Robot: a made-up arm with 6 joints.
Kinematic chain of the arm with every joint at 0, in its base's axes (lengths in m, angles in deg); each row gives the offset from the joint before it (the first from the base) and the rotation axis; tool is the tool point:
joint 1: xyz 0 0 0.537 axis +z
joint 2: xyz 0 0 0 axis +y
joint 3: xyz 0 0 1.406 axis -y
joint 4: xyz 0 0 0 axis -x
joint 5: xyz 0.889 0 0 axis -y
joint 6: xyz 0 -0.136 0 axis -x
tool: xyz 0 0 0
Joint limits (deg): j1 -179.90..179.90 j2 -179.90..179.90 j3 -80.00..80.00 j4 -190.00..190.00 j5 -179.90..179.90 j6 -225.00..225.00
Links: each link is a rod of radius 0.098 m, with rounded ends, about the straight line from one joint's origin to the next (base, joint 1, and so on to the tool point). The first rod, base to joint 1, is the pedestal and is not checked.
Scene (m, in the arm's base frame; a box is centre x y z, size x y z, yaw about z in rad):
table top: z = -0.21
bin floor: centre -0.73 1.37 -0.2 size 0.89 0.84 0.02 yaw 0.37
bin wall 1: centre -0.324 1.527 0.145 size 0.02 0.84 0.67 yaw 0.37
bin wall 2: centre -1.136 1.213 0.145 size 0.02 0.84 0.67 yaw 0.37
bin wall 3: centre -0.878 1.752 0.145 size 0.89 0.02 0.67 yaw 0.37
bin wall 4: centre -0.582 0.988 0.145 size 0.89 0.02 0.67 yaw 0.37
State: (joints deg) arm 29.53 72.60 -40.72 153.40 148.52 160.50
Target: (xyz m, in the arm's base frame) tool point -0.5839 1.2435 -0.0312
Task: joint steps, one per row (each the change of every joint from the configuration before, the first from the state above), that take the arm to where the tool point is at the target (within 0.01 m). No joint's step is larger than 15 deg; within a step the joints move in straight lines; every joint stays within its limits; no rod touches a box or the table.
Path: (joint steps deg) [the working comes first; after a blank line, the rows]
Joints at the target: 110.06 76.73 -17.15 153.75 148.52 160.50
Straight joint move there: touches bin wall 1, bin wall 4.

1: 13.41 -5.16 2.96 0.21 0.00 0.00
2: 13.42 -5.16 2.97 0.21 0.00 0.00
3: 13.41 -5.17 2.96 0.22 0.00 0.00
4: 13.42 -5.16 2.96 0.21 0.00 0.00
5: 13.41 -5.16 2.96 0.21 0.00 0.00
6: 13.42 -5.16 2.97 0.21 0.00 0.00
7: 0.01 11.70 1.93 -0.31 0.00 0.00
8: 0.02 11.70 1.93 -0.30 0.00 0.00
9: 0.01 11.70 1.93 -0.31 0.00 0.00

